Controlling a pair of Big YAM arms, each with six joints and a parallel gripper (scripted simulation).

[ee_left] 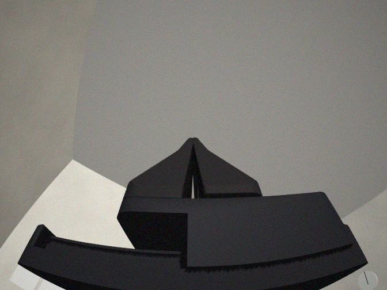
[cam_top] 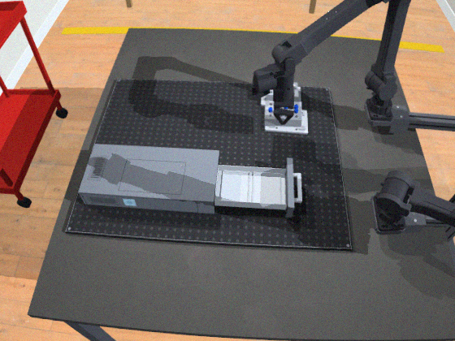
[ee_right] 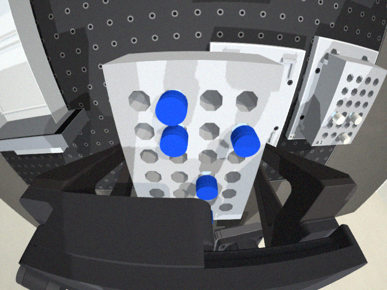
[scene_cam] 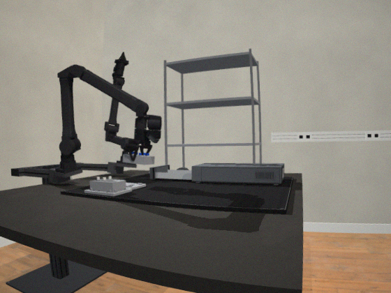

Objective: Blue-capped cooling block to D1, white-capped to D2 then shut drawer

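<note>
Right now the slot D1 is 20 mm behind my right hand, 90 mm to the right of it and 120 mm below it. Round my right hand: cooler COLD: 230 mm ahead, 270 mm to the left, 90 mm below; then slot D2: 10 mm ahead, 220 mm to the right, 120 mm below; then perforated deck: 230 mm ahead, 100 mm to the left, 130 mm below.
</note>
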